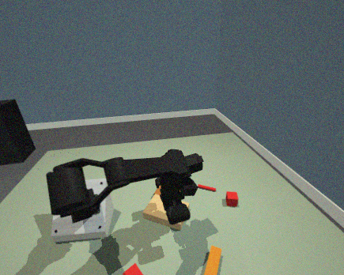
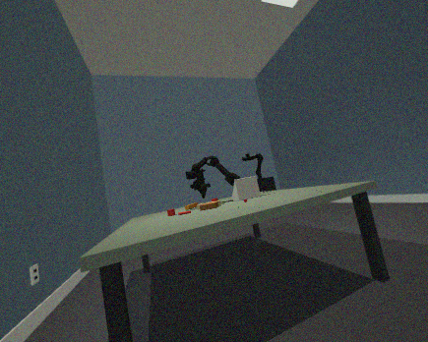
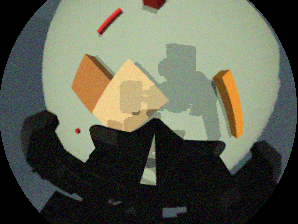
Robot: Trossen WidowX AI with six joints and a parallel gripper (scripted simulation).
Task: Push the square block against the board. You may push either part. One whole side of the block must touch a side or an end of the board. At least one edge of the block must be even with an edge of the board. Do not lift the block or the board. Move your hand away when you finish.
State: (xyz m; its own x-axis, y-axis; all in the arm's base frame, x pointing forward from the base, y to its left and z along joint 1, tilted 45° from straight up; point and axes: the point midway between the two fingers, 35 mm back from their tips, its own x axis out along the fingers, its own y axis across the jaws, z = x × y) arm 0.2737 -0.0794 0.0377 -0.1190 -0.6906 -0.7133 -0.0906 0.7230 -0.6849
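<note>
The tan block lies 7 cm to the left of my gripper tip, 5 cm below it and 1 cm behind it. Round my gripper tip: thin red strip: 20 cm ahead, 16 cm to the left, 6 cm below; orange board: 21 cm to the right, 5 cm below, 5 cm ahead.
</note>
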